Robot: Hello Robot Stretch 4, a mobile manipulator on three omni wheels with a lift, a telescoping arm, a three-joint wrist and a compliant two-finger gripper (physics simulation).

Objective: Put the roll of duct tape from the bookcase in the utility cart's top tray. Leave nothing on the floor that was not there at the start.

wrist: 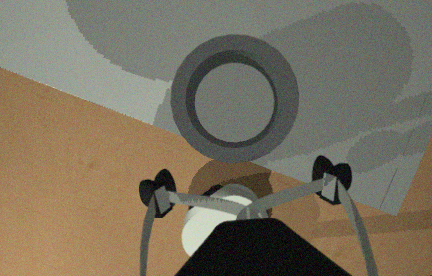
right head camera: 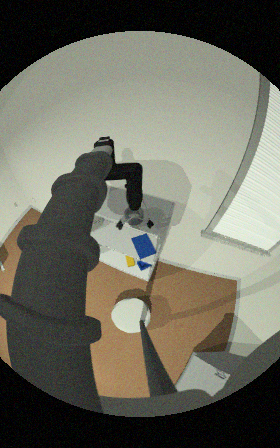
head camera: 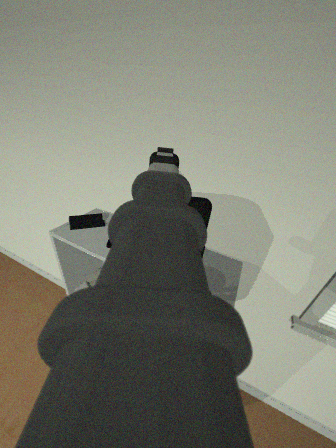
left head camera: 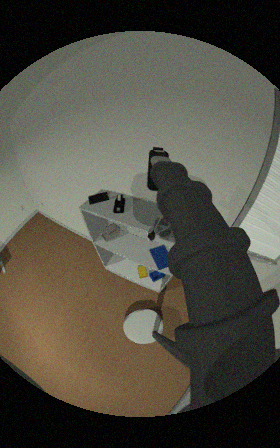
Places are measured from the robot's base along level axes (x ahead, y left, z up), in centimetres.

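Pixels of known places: gripper, fingertip midpoint: (wrist: 242, 178) (right head camera: 134, 227) (left head camera: 164, 238); robot's base, origin of the base link: (right head camera: 131, 314) (left head camera: 142, 325).
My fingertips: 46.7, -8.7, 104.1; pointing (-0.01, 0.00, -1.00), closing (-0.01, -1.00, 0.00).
For each thing: its top centre in the pictures, then the offset to it from my fingertips, as dx, dy, dz. "*": a spot on its surface instead.
- dark grey ring, surface spot: (wrist: 287, 100) * +6.7, -4.0, +3.9
- black box, middle of its top: (head camera: 86, 216) (left head camera: 97, 194) +36.3, +42.0, +4.5
- black tape dispenser, middle of its top: (left head camera: 118, 196) +29.7, +25.9, +6.1
The roll of duct tape is a dark grey ring (wrist: 287, 100) lying flat on the top board of the grey-white bookcase (head camera: 92, 239) (left head camera: 107, 207) (right head camera: 165, 209) (wrist: 30, 45), near its front edge in the wrist view. My gripper (wrist: 242, 178) (right head camera: 135, 224) is open, with its two black fingertips wide apart. In the wrist view the tape shows beyond the fingertips, not between them, and its hole is open to view. The arm hides the tape in the head view. The utility cart cannot be made out in these views.
A black box (head camera: 86, 221) (left head camera: 98, 198) and black tape dispenser (left head camera: 119, 204) stand on the bookcase top. Blue (left head camera: 160, 256) (right head camera: 144, 245) and yellow (left head camera: 142, 271) (right head camera: 130, 261) items are lower down. A white round object (left head camera: 140, 327) (right head camera: 130, 316) (wrist: 200, 235) stands before it.
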